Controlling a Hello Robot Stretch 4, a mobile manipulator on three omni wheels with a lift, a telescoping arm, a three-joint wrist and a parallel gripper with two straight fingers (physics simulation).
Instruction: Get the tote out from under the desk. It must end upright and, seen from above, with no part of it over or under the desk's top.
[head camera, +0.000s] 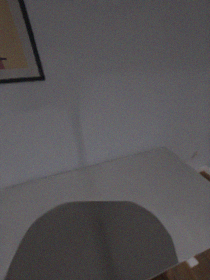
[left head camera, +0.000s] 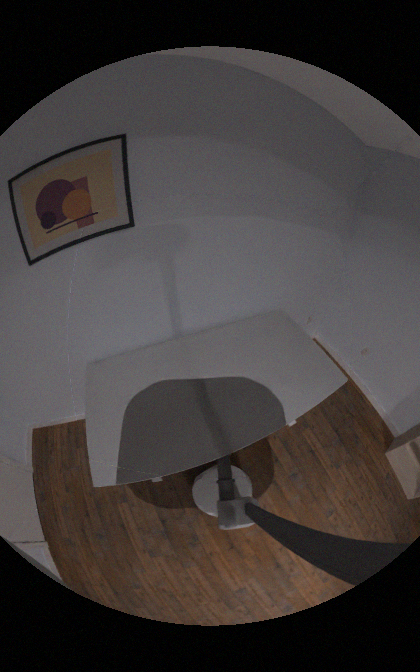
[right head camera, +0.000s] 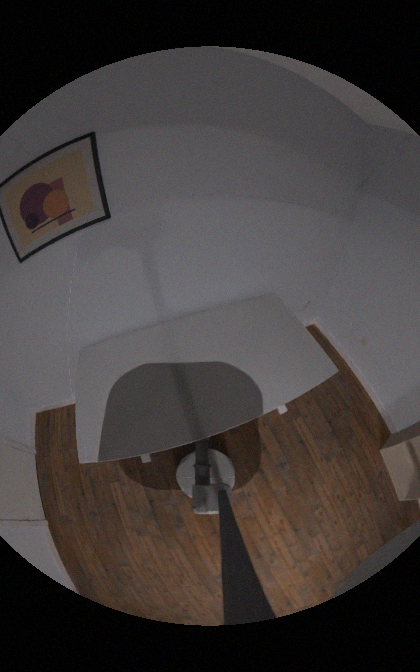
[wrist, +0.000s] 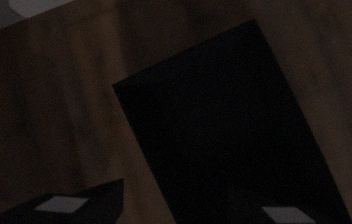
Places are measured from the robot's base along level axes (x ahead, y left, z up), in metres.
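Pixels of known places: gripper, fingertip midpoint: (wrist: 175, 197).
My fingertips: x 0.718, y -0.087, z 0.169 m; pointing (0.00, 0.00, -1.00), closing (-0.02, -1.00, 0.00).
Behind a point stands the place of what it marks.
The tote (wrist: 220, 110) {x 0.798, y -0.157, z -0.024 m} is a very dark, nearly black box on the wood floor in the wrist view, seen from above and set at a slant. Its near end runs out of the picture at the bottom, and its inside is too dark to make out. My gripper (wrist: 175, 197) {x 0.718, y -0.087, z 0.169 m} is wide open. Its left finger is over floor left of the tote, and its right finger overlaps the tote's dark surface in the picture. The height gap is unclear. The desk's light top (head camera: 150, 177) {x 0.810, y -0.316, z 0.693 m} (left head camera: 300, 357) (right head camera: 285, 340) hides the tote and gripper from the head views.
My arm (left head camera: 225, 467) (right head camera: 201, 455) runs under the desk's front edge. White desk feet (left head camera: 157, 479) (right head camera: 146, 457) poke out at that edge. A wall stands behind the desk. A pale box-like piece (left head camera: 407, 465) (right head camera: 405, 470) stands at the right.
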